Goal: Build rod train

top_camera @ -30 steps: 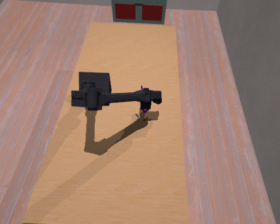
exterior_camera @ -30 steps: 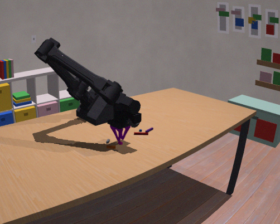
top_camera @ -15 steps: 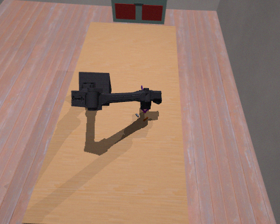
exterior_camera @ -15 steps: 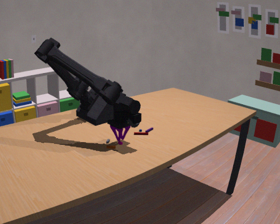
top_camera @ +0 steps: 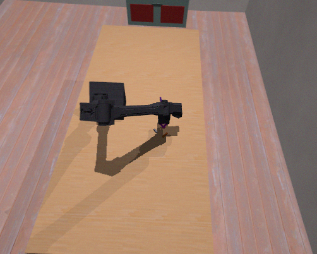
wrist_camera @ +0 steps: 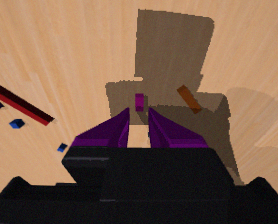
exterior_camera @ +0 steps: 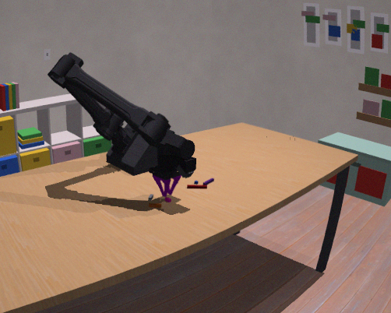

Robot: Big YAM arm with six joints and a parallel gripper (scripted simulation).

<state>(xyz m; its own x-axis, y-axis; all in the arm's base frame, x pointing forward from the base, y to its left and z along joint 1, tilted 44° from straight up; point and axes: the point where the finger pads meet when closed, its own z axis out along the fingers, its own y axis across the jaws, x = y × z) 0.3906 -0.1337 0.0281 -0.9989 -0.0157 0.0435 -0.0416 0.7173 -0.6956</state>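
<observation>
Now: the magenta rod 2 cm below my hand. Also, from my hand: red rod: 15 cm to the left, 2 cm below, 1 cm behind; then orange rod: 6 cm to the right, 2 cm below, 1 cm ahead; then grey rod: 5 cm behind, 3 cm to the right, 2 cm below.
</observation>
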